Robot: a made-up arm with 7 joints.
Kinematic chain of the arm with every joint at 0, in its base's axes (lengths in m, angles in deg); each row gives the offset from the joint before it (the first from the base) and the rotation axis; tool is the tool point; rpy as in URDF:
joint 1: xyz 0 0 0.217 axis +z
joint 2: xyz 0 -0.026 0.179 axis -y
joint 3: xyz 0 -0.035 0.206 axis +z
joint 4: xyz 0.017 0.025 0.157 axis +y
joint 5: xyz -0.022 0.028 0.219 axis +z
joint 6: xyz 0 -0.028 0.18 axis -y
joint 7: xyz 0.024 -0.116 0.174 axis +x
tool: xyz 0 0 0 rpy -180 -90 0
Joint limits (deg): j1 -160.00..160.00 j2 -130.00..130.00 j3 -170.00..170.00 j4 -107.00..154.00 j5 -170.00..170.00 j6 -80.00..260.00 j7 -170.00..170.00
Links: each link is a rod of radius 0.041 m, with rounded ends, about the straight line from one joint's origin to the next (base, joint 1, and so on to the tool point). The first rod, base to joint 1, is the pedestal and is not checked.
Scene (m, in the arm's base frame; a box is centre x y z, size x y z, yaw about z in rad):
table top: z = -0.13
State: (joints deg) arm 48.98 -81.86 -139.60 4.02 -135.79 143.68 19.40
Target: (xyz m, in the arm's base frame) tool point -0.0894 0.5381 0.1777
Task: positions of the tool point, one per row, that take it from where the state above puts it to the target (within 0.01 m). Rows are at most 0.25 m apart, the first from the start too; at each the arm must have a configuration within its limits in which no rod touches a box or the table.
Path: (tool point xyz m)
1: 0.4712 0.4729 0.2675
2: 0.2898 0.5584 0.2190
3: 0.0946 0.5794 0.1891
4: -0.0894 0.5381 0.1777

